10 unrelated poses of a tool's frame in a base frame.
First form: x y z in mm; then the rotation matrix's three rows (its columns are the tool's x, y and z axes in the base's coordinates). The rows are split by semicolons.
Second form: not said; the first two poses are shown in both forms.
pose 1, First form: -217 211 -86; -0.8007 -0.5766 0.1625; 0.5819 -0.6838 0.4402; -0.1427 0.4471 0.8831
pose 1, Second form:
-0.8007 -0.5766 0.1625 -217
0.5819 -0.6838 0.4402 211
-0.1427 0.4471 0.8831 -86
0 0 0 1

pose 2, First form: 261 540 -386; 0.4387 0.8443 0.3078; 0.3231 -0.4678 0.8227; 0.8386 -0.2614 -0.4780
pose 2, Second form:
0.4387 0.8443 0.3078 261
0.3231 -0.4678 0.8227 540
0.8386 -0.2614 -0.4780 -386
0 0 0 1

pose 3, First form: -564 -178 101; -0.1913 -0.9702 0.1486; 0.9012 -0.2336 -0.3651; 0.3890 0.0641 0.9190
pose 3, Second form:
-0.1913 -0.9702 0.1486 -564
0.9012 -0.2336 -0.3651 -178
0.3890 0.0641 0.9190 101
0 0 0 1

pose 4, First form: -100 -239 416; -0.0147 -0.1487 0.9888; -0.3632 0.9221 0.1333; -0.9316 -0.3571 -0.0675
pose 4, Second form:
-0.0147 -0.1487 0.9888 -100
-0.3632 0.9221 0.1333 -239
-0.9316 -0.3571 -0.0675 416
0 0 0 1

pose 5, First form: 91 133 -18; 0.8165 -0.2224 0.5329; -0.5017 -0.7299 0.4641; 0.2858 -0.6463 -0.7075
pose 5, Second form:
0.8165 -0.2224 0.5329 91
-0.5017 -0.7299 0.4641 133
0.2858 -0.6463 -0.7075 -18
0 0 0 1

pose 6, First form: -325 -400 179; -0.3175 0.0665 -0.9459; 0.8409 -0.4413 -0.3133; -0.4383 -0.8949 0.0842
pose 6, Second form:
-0.3175 0.0665 -0.9459 -325
0.8409 -0.4413 -0.3133 -400
-0.4383 -0.8949 0.0842 179
0 0 0 1

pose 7, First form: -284 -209 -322; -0.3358 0.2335 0.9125; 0.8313 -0.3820 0.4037; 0.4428 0.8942 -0.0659
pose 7, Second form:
-0.3358 0.2335 0.9125 -284
0.8313 -0.3820 0.4037 -209
0.4428 0.8942 -0.0659 -322
0 0 0 1

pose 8, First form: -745 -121 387; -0.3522 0.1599 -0.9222; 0.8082 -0.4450 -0.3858; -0.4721 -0.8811 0.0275
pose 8, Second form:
-0.3522 0.1599 -0.9222 -745
0.8082 -0.4450 -0.3858 -121
-0.4721 -0.8811 0.0275 387
0 0 0 1

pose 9, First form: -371 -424 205; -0.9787 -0.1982 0.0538; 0.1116 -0.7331 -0.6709; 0.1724 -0.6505 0.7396
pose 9, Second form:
-0.9787 -0.1982 0.0538 -371
0.1116 -0.7331 -0.6709 -424
0.1724 -0.6505 0.7396 205
0 0 0 1

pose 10, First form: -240 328 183; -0.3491 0.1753 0.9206; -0.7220 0.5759 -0.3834; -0.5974 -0.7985 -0.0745
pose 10, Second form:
-0.3491 0.1753 0.9206 -240
-0.7220 0.5759 -0.3834 328
-0.5974 -0.7985 -0.0745 183
0 0 0 1

